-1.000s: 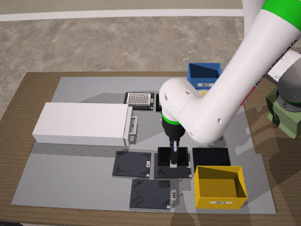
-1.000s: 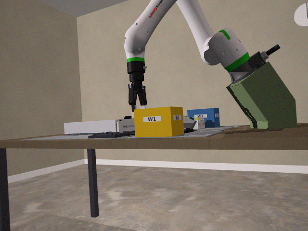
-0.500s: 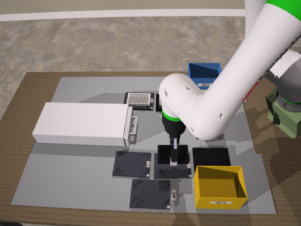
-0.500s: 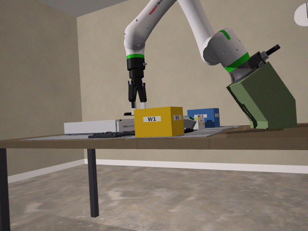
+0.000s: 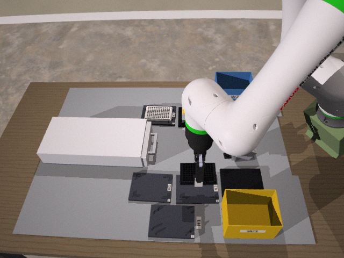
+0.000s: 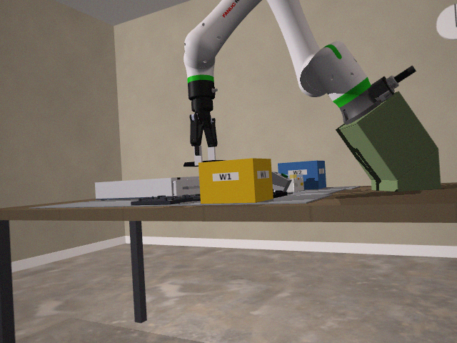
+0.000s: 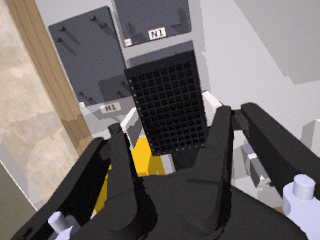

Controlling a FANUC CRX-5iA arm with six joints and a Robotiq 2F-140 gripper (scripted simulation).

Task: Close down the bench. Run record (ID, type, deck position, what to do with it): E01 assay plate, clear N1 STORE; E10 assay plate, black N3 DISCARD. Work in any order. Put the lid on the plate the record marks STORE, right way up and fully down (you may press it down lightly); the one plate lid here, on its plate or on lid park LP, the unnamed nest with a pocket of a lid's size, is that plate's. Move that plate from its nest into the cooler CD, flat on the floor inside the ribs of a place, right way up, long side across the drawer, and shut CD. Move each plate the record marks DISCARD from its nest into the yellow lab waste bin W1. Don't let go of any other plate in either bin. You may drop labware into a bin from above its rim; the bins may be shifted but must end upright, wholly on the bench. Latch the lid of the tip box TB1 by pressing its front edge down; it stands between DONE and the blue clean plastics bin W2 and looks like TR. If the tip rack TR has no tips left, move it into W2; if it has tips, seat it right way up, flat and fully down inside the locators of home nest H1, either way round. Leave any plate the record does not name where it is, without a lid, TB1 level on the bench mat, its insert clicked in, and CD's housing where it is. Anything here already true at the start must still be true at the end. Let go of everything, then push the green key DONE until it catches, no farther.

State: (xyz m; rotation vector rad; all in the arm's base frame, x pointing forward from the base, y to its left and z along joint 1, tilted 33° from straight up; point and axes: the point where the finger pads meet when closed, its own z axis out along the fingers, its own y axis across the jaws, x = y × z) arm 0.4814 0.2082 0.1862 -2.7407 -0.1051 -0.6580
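My gripper is now 20 cm past the yellow bin W1, 11 cm above it and 10 cm to the right of it. From my hand the other things lie so: black plate: 2 cm below; then home nest H1: 15 cm to the left, 14 cm below, 7 cm ahead; then nest N3: 14 cm below.
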